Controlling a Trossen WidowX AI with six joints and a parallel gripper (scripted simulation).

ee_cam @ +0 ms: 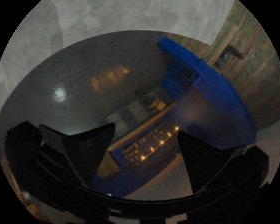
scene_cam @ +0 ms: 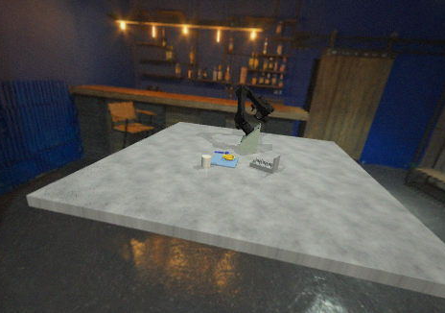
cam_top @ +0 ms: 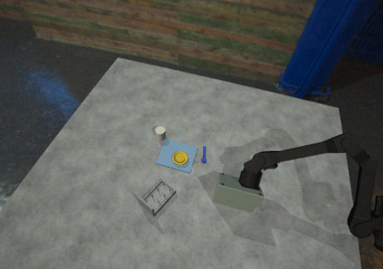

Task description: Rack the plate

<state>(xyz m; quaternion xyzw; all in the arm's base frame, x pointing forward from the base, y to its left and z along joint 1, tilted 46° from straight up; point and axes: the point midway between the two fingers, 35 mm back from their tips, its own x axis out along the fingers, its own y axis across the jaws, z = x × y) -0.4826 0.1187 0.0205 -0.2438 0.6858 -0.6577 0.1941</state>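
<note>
The yellow plate is 79 cm ahead of my gripper tip, 16 cm to the right of it and 11 cm below it. Also, from my gripper tip: grey wire dish rack (84 cm ahead, 2 cm to the left, 10 cm below); then blue spoon (69 cm ahead, 20 cm to the right, 12 cm below); then light blue mat (80 cm ahead, 18 cm to the right, 12 cm below).
</note>
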